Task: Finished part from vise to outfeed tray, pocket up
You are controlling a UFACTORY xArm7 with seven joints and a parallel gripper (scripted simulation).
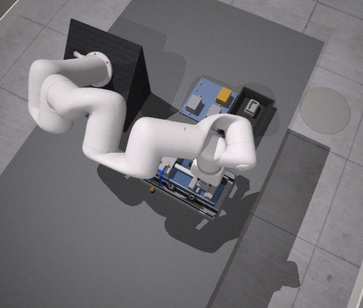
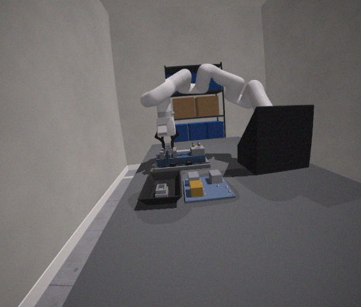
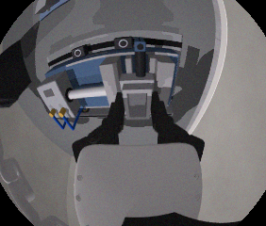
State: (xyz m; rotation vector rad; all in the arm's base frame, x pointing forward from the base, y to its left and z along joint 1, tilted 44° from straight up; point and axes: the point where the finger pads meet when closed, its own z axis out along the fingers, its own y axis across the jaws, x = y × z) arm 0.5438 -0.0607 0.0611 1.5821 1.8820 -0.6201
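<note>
Now: the blue vise 80 mm below my hand, 60 mm behind it and 10 mm to the right of it. Round my hand: yellow blank 350 mm to the left, 150 mm behind, 100 mm below.
</note>
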